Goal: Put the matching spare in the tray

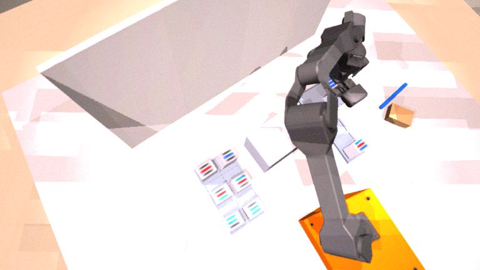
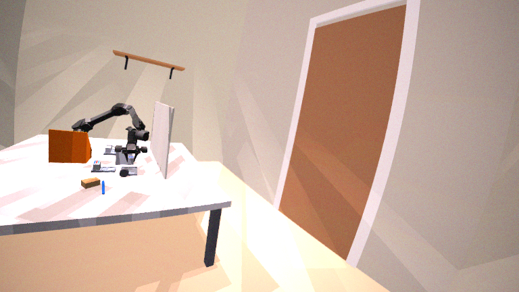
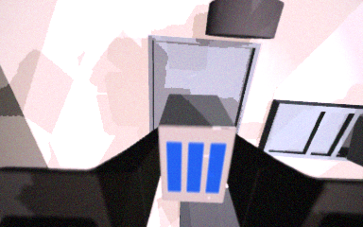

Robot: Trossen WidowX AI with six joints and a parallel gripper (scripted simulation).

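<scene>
My gripper tip is 60 mm above the grey tray and 10 mm past it. Also, from my gripper tip: dark tape roll (70 mm to the right, 40 mm below, 30 mm behind); white mounted unit (210 mm to the left, 60 mm behind, 10 mm below); rack (150 mm behind, 60 mm below, 20 mm to the left).
</scene>
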